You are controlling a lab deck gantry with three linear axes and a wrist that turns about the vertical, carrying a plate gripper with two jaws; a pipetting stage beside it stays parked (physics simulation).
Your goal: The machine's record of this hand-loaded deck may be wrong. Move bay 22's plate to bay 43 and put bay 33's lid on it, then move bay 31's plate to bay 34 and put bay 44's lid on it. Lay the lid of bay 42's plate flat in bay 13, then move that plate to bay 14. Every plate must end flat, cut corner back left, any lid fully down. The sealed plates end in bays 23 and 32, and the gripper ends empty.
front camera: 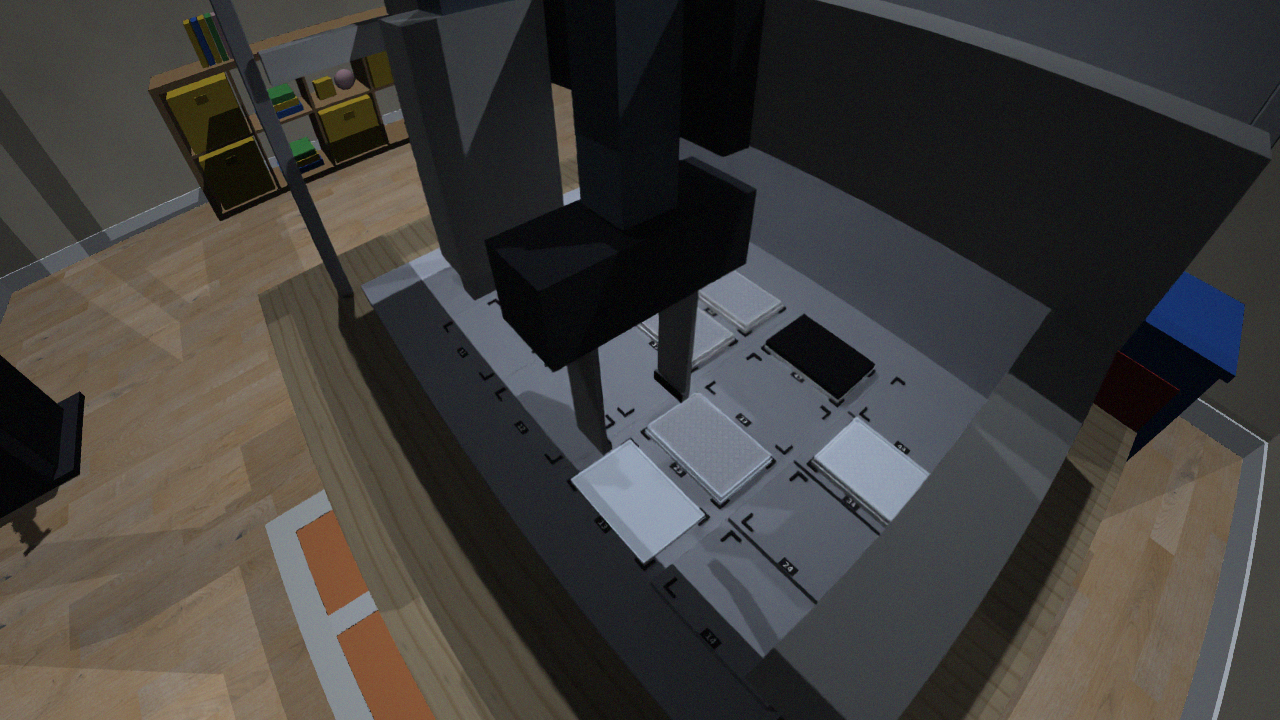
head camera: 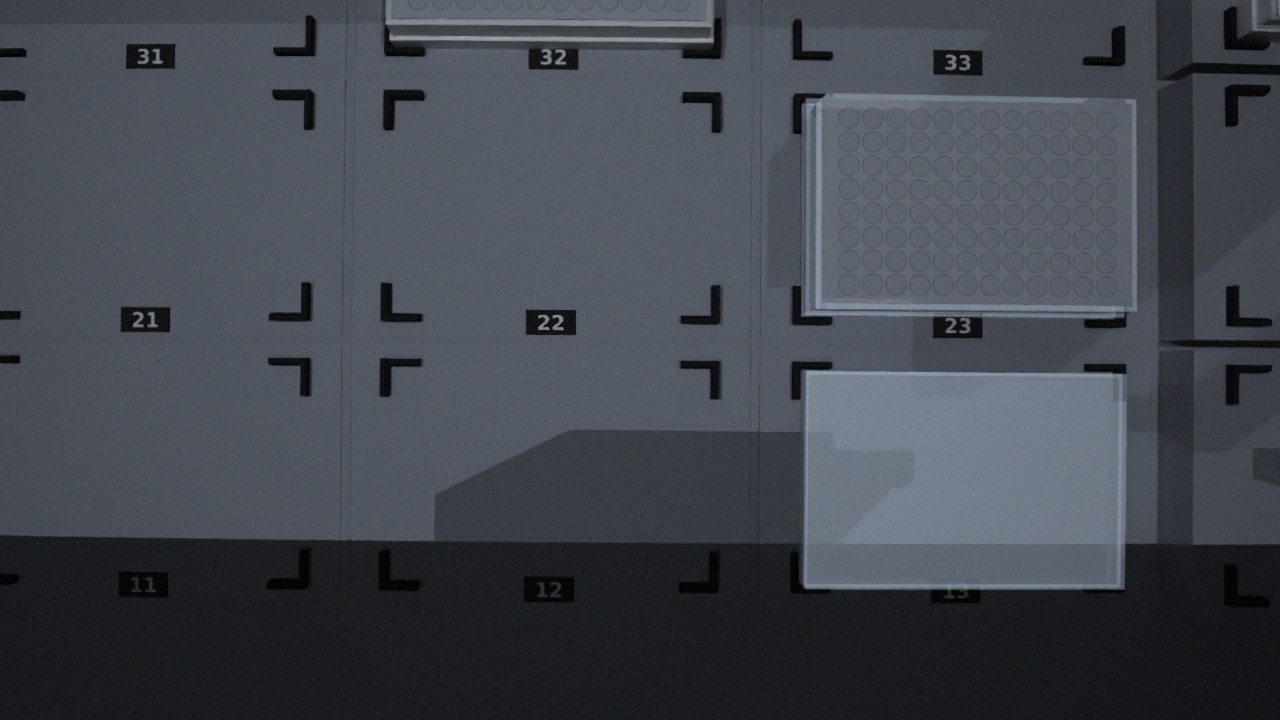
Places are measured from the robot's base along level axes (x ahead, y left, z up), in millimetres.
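Where they show: gripper, fingertip midpoint: point(front camera: 634, 412); robot's base, origin of the base link: point(front camera: 445, 327).
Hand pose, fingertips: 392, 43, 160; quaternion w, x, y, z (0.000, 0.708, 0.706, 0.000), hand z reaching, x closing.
Observation:
Things, the pixels of their top centre, and the offset from my fingertips, as dx, dy, dz. "*": a spot on its surface instead.
- clear pale lid, middle of its top: point(head camera: 967, 481) point(front camera: 636, 496) -1, +0, -152
- sealed plate, middle of its top: point(head camera: 978, 202) point(front camera: 708, 440) +0, +107, -146
- bay 42, surface spot: point(front camera: 741, 300) * -143, +315, -146
- black-topped plate, middle of its top: point(front camera: 821, 352) -1, +321, -144
- plate with a pale top, middle of its top: point(front camera: 879, 470) +163, +214, -129
A clear pale lid point(front camera: 639, 501) point(head camera: 964, 483) lies flat in bay 13. My gripper point(front camera: 637, 419) is open and empty, its two jaws apart, over the deck to the left of that lid in the front view; the jaws do not show in the head view. A sealed plate point(front camera: 709, 450) point(head camera: 977, 205) sits in bay 23. Another plate point(front camera: 711, 338) point(head camera: 550, 10) sits in bay 32, partly hidden by the gripper. The plate of bay 42 point(front camera: 741, 300) stands behind it. A black-topped plate point(front camera: 821, 355) sits in bay 43. A plate with a pale top point(front camera: 870, 468) sits in bay 34.
The parked pipetting stage point(front camera: 492, 134) stands left of the gantry column. A grey frame beam point(front camera: 966, 537) crosses the front right and hides part of the deck. A thin post point(front camera: 308, 205) rises at the left edge. Shadows fall across bays 12 and 13.

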